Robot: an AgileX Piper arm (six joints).
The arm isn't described. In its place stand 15 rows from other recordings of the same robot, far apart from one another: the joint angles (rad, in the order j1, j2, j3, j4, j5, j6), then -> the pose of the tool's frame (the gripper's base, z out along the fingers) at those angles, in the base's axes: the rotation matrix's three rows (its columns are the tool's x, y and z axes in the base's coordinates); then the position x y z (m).
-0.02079 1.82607 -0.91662 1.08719 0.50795 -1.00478 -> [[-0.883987 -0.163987 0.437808], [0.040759 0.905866 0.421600], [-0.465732 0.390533 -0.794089]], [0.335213 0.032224 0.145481]
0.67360 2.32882 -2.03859 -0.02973 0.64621 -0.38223 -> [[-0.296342 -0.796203 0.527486], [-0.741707 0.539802 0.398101], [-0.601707 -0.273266 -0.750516]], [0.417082 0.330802 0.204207]
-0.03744 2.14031 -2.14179 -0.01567 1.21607 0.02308 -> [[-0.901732 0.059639 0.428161], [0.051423 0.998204 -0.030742], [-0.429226 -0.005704 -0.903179]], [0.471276 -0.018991 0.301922]
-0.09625 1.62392 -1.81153 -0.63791 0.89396 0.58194 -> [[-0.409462 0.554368 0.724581], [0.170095 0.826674 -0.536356], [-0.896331 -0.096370 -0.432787]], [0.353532 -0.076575 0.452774]
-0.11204 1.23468 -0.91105 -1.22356 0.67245 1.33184 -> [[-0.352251 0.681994 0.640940], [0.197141 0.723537 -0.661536], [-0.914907 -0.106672 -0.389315]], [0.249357 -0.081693 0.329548]
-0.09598 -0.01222 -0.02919 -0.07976 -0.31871 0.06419 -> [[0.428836 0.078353 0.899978], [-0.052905 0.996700 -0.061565], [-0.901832 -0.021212 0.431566]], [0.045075 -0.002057 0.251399]
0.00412 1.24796 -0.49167 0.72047 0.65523 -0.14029 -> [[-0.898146 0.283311 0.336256], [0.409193 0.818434 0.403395], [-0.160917 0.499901 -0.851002]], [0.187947 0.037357 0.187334]
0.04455 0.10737 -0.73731 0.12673 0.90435 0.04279 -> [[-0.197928 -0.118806 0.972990], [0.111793 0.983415 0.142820], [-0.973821 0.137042 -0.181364]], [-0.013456 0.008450 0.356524]
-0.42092 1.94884 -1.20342 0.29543 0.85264 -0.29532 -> [[-0.942597 0.291743 0.162472], [0.317725 0.933275 0.167475], [-0.102771 0.209483 -0.972397]], [0.336003 -0.128561 0.146725]
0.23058 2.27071 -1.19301 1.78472 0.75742 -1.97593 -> [[-0.616793 -0.703457 0.353151], [-0.231848 0.591119 0.772544], [-0.752205 0.394622 -0.527693]], [0.389728 0.154248 0.068465]
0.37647 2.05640 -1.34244 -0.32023 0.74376 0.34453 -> [[-0.934303 -0.217888 0.282140], [-0.259093 0.958661 -0.117641], [-0.244844 -0.183013 -0.952133]], [0.380873 0.129713 0.138822]
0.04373 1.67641 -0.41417 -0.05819 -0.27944 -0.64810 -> [[-0.559858 -0.545918 0.623324], [-0.672335 0.738978 0.043331], [-0.484278 -0.394823 -0.780762]], [0.241668 0.012036 0.105815]
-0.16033 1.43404 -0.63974 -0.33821 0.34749 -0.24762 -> [[-0.832283 -0.274546 0.481590], [-0.406003 0.893402 -0.192340], [-0.377448 -0.355609 -0.855030]], [0.245870 -0.050177 0.184041]
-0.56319 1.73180 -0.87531 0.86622 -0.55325 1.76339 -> [[0.713964 -0.486784 0.503286], [0.154319 -0.591719 -0.791236], [0.682965 0.642581 -0.347346]], [0.281559 -0.220862 0.205317]
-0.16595 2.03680 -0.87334 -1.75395 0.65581 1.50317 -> [[-0.901162 0.228501 0.368366], [-0.086705 0.737597 -0.669652], [-0.424722 -0.635404 -0.644882]], [0.329154 -0.110454 0.088982]
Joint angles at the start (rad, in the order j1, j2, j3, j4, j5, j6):
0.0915 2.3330 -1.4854 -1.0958 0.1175 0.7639
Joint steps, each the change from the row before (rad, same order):
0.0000 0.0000 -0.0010 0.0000 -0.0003 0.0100
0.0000 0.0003 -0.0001 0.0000 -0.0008 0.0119
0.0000 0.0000 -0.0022 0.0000 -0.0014 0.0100
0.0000 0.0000 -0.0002 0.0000 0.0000 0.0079
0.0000 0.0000 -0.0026 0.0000 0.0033 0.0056
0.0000 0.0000 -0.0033 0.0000 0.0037 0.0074
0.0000 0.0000 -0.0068 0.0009 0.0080 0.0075
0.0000 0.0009 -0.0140 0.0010 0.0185 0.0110
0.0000 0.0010 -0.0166 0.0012 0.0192 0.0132
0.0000 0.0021 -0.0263 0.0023 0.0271 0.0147
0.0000 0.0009 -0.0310 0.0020 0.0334 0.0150
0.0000 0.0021 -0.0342 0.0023 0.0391 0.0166
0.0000 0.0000 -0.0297 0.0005 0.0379 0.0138
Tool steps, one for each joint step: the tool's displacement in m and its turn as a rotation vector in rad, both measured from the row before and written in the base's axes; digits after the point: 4 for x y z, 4 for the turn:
0.0002 0.0000 0.0003 0.0072 -0.0015 -0.0070
0.0000 0.0001 -0.0001 0.0087 -0.0006 -0.0081
0.0005 0.0002 0.0006 0.0080 -0.0031 -0.0063
0.0000 0.0000 0.0001 0.0055 -0.0005 -0.0057
0.0005 -0.0002 0.0006 0.0020 -0.0015 -0.0062
0.0006 -0.0002 0.0008 0.0030 -0.0021 -0.0077
0.0012 -0.0005 0.0016 0.0013 -0.0039 -0.0112
0.0024 -0.0013 0.0028 -0.0022 -0.0062 -0.0207
0.0029 -0.0013 0.0035 -0.0005 -0.0087 -0.0229
0.0045 -0.0017 0.0054 -0.0023 -0.0143 -0.0301
0.0051 -0.0022 0.0073 -0.0048 -0.0179 -0.0347
0.0052 -0.0026 0.0077 -0.0056 -0.0181 -0.0402
0.0041 -0.0026 0.0077 -0.0077 -0.0162 -0.0368

